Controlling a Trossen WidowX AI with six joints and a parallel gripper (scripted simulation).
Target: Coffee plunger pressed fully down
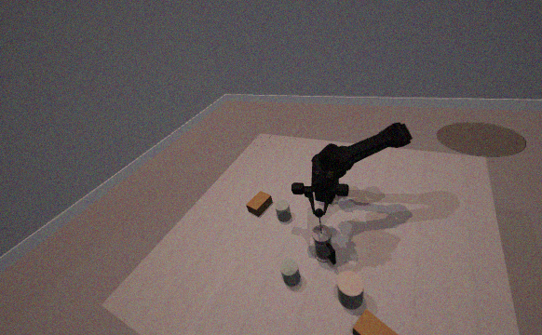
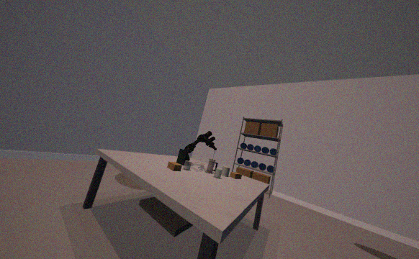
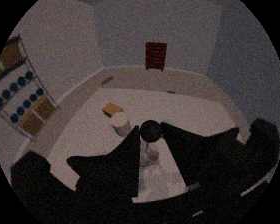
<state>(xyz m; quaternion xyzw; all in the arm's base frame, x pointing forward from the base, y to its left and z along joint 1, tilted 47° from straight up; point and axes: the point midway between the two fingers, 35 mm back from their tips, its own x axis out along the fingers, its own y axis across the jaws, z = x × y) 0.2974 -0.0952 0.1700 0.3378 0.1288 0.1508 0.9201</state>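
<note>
The coffee press lies 13 cm below my gripper tip and 1 cm to the left of it.
</note>
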